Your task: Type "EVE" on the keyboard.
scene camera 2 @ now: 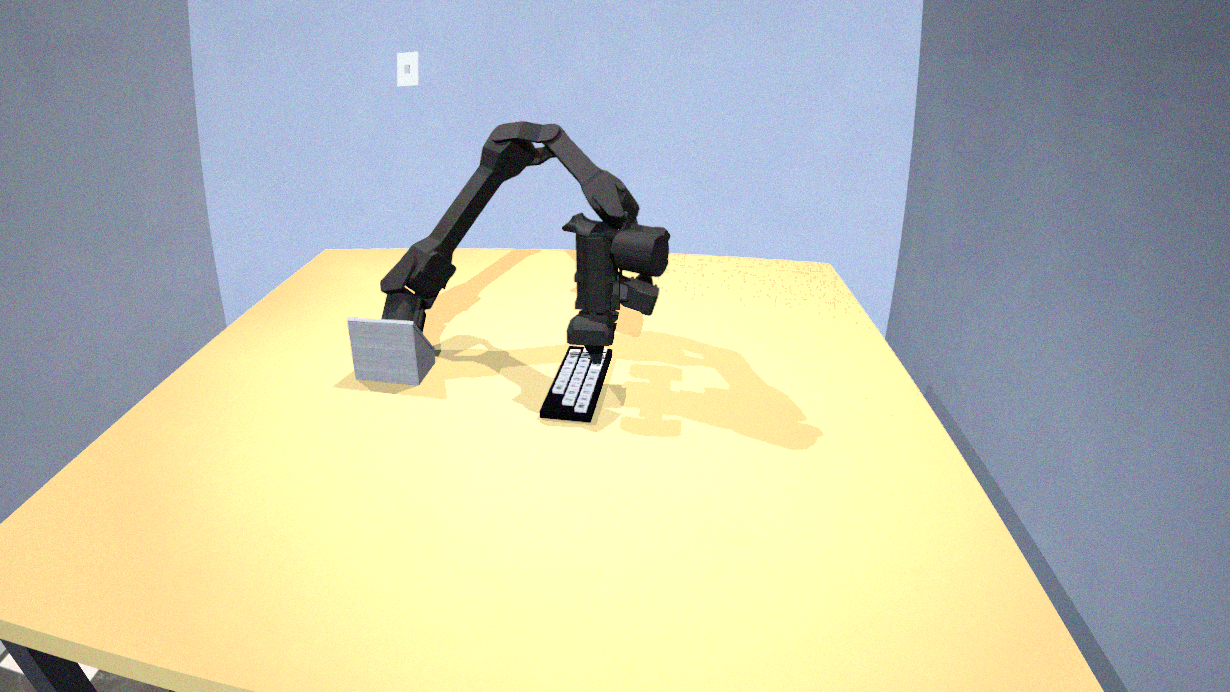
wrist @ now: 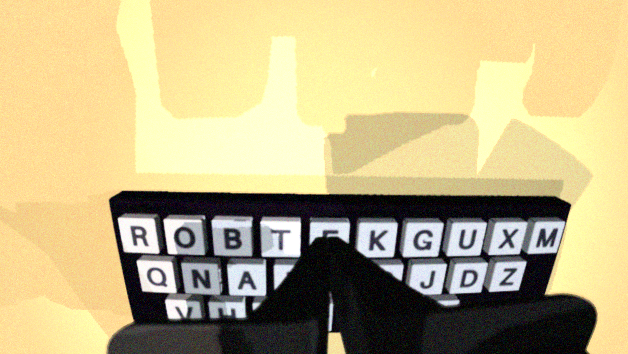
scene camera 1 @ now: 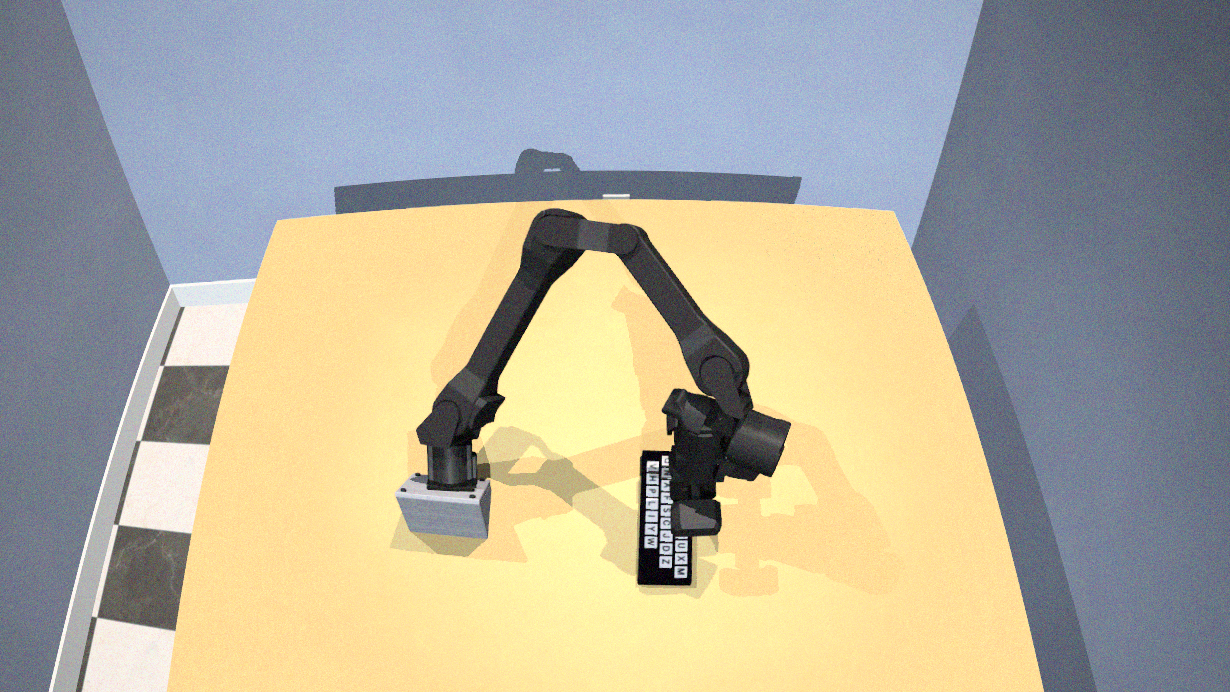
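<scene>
The black keyboard lies flat on the table, with white lettered keys in three rows. My gripper is shut with nothing between its fingers and points down. In the wrist view its fingertips cover the lower half of the E key, in the row between T and K. They are at or very close to that key; I cannot tell whether it is pressed. The V key shows in part at the left of the bottom row. In scene camera 1 the gripper's body hides the fingertips and part of the keyboard.
The arm's grey base block stands left of the keyboard on the yellow table. The K key and T key flank the E key. The arm's shadows fall across the table and keyboard.
</scene>
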